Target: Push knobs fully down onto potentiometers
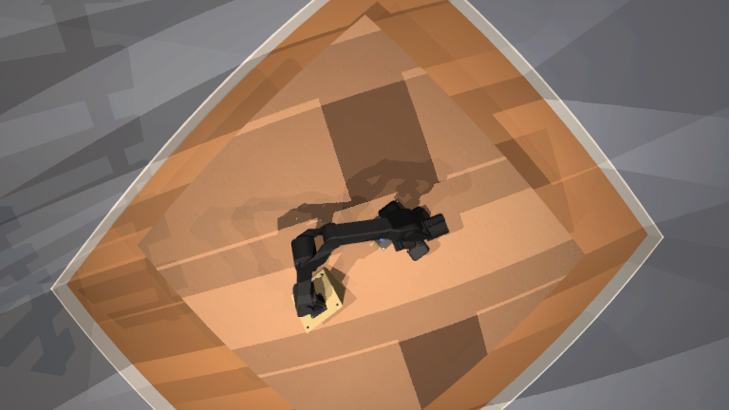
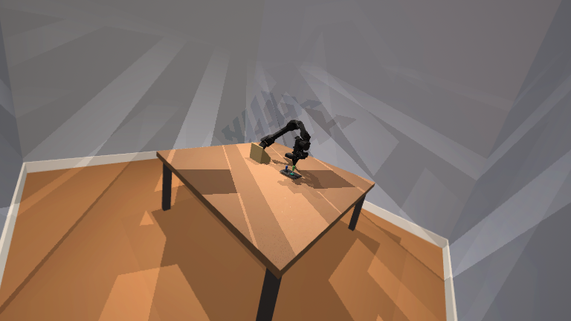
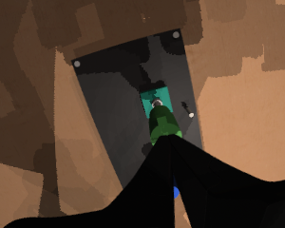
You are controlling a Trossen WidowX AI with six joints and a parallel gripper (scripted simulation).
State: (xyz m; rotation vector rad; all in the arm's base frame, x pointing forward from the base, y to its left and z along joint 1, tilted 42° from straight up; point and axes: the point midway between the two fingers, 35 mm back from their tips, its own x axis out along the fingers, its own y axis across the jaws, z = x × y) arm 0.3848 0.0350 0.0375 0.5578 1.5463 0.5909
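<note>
My gripper tip is now 2 cm above the green knob. The rest, counted from my gripper tip: blue knob: 7 cm behind, 5 cm below.
</note>
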